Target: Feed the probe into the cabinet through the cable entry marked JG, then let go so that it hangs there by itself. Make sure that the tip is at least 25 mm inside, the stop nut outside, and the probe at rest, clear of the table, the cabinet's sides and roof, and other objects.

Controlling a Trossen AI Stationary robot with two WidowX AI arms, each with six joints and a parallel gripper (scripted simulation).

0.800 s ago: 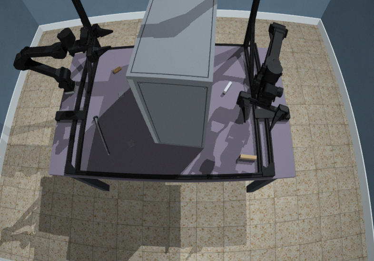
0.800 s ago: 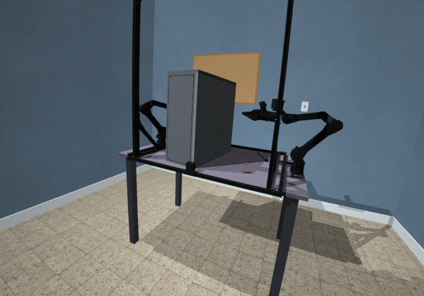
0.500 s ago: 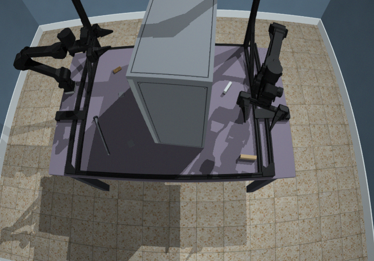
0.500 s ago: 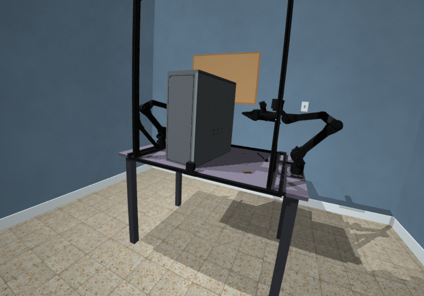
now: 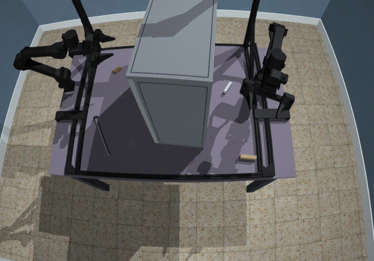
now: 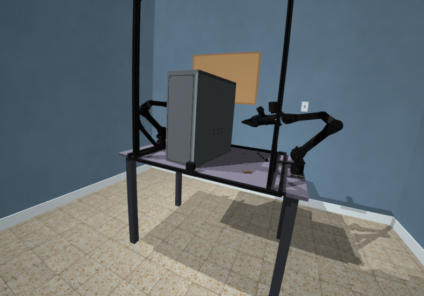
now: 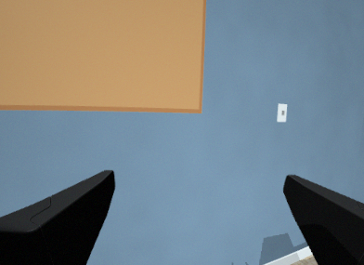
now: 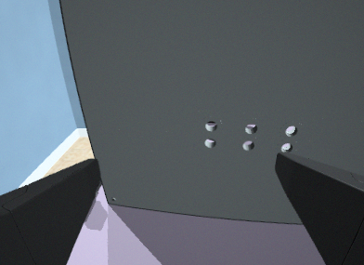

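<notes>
Now: the probe 31 cm ahead of my right hand, 6 cm to the right of it and 29 cm below it. Also, from my right hand: wooden block 39 cm ahead, 64 cm to the left, 28 cm below; white block 3 cm ahead, 55 cm to the left, 28 cm below; JG mark 17 cm ahead, 24 cm to the left, 12 cm below.
</notes>
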